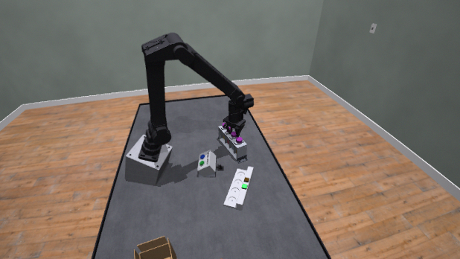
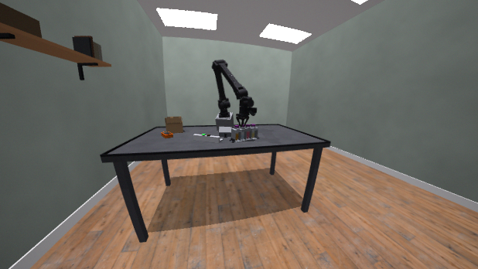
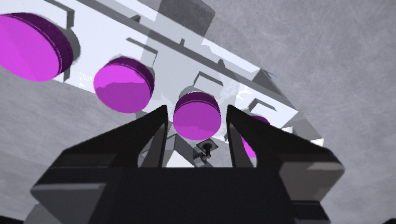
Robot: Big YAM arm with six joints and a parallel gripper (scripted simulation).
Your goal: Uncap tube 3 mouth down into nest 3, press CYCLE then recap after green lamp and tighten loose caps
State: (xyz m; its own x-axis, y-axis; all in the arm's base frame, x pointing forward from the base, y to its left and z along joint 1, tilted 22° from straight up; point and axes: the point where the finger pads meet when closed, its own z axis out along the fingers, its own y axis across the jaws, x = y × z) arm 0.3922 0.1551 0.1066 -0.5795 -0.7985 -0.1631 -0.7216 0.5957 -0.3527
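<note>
My hand is right at the cap. The rest, counted from my hand: blue key: 170 mm behind, 110 mm to the right, 50 mm below; key housing: 160 mm behind, 130 mm to the right, 70 mm below; green key: 170 mm behind, 150 mm to the right, 50 mm below.
</note>
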